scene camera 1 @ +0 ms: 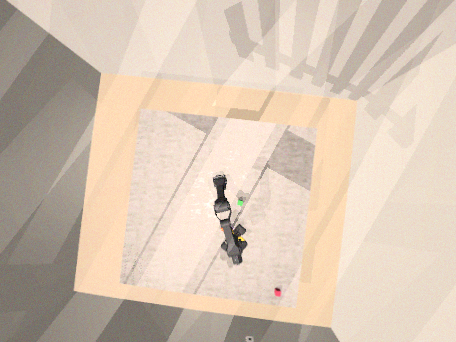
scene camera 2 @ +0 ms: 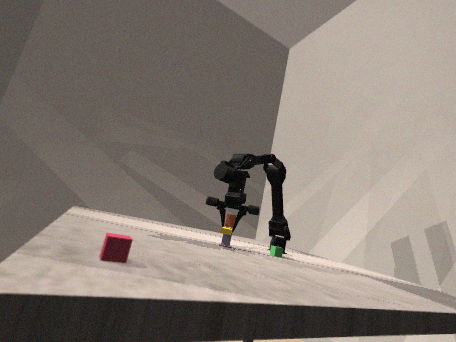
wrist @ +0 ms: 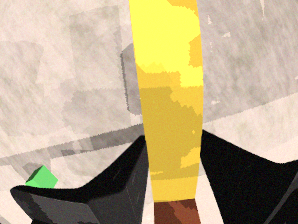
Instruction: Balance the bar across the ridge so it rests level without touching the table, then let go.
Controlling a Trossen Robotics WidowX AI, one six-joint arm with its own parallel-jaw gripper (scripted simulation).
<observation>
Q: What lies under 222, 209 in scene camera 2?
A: My gripper.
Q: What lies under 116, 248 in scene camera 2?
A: A red cube.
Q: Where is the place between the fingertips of my gripper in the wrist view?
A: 172, 138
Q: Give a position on a yellow bar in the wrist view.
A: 168, 52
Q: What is my gripper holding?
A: A yellow bar.
</observation>
